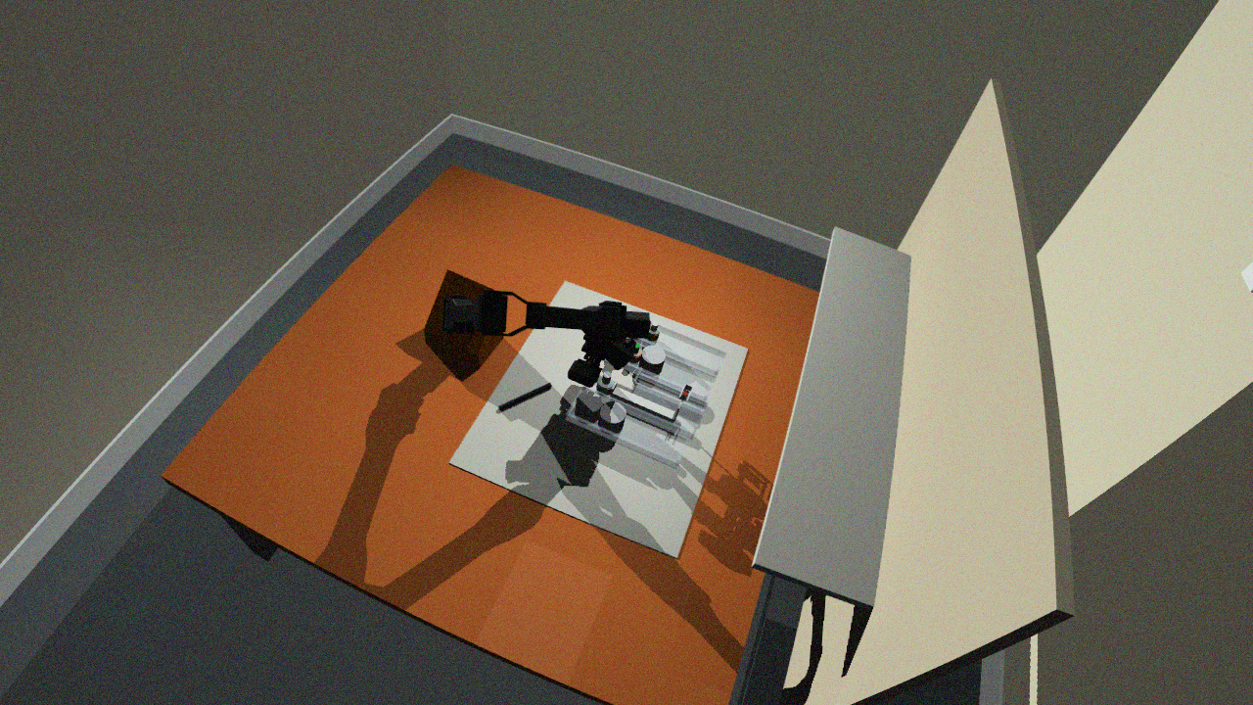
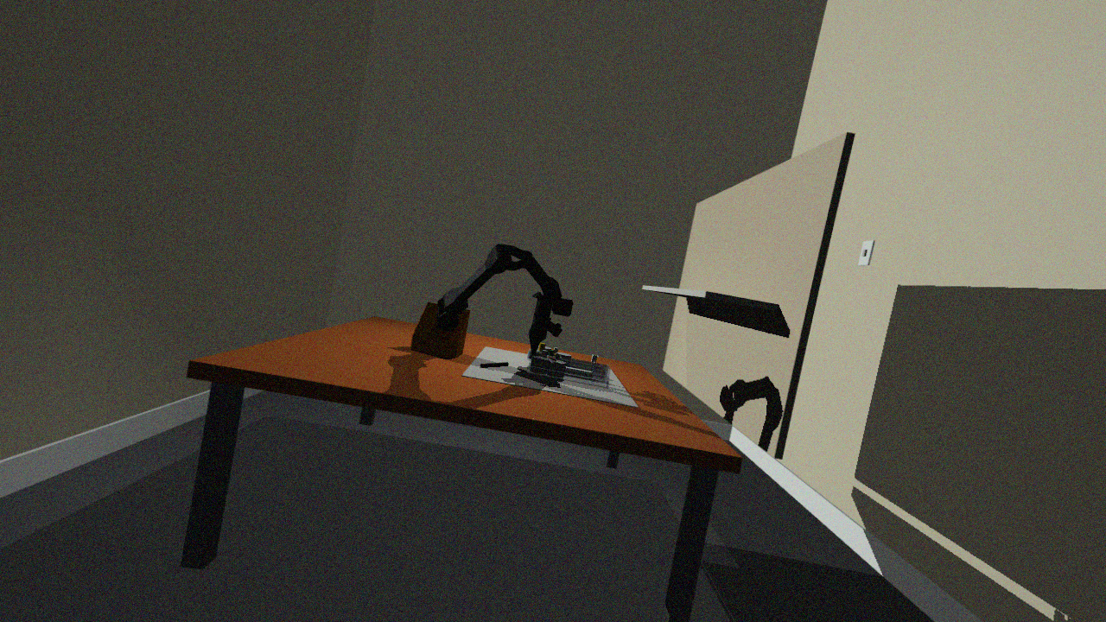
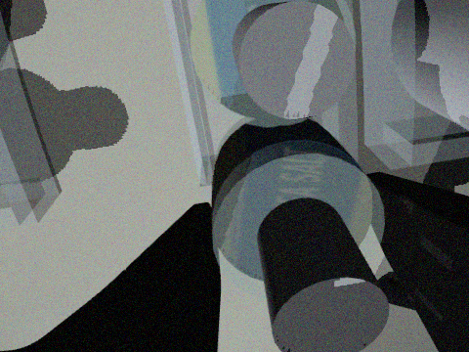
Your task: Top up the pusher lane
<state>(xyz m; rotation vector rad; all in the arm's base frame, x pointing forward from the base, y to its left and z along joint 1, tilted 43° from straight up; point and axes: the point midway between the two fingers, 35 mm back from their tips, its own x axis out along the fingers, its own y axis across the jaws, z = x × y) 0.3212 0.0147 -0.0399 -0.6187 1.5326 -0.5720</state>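
Right now my gripper tip is 7 cm short of the white mat, 5 cm above it and 1 cm to the left of it. Also, from my gripper tip: grey shelf (53 cm ahead, 32 cm above, 2 cm to the left); thin black rod (12 cm behind, 11 cm to the right, 5 cm below); clear lane rack (16 cm ahead, 3 cm to the left, 3 cm below).
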